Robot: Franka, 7 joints.
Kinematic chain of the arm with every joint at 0, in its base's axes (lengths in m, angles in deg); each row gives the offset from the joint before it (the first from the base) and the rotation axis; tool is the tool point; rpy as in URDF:
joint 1: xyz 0 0 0.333 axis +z
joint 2: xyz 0 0 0 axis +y
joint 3: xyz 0 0 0.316 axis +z
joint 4: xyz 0.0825 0 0 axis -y
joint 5: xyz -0.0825 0 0.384 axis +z
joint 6: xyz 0 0 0 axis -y
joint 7: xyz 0.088 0 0 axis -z
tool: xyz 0 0 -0.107 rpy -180 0 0
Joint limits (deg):
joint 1: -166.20..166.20
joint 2: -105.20..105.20
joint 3: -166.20..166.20
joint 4: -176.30..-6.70
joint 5: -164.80..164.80
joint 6: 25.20..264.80
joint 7: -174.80..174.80
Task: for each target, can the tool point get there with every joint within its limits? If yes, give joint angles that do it. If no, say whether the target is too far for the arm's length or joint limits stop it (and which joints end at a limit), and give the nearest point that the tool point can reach.
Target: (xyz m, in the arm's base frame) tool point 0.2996 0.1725 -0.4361
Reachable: no: joint limits stop it (at a limit: joint 2) | nearest point 0.2926 0.1685 -0.3580 | short by 0.079 m
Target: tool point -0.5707 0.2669 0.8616
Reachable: yes | joints -62.05 -27.66 -109.58 -55.98 53.27 174.34 10.00
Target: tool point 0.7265 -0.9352 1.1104
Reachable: no: too far | nearest point 0.4400 -0.5664 0.8038 | short by 0.559 m
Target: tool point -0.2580 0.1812 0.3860
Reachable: yes | joints 129.51 -18.07 31.77 -146.24 137.76 214.58 -24.91
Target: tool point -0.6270 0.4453 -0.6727
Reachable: no: too far | nearest point -0.4472 0.3176 -0.2898 | short by 0.442 m
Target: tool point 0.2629 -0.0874 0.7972
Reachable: yes | joints -10.51 -53.51 -6.35 -127.10 -126.65 151.74 -133.42
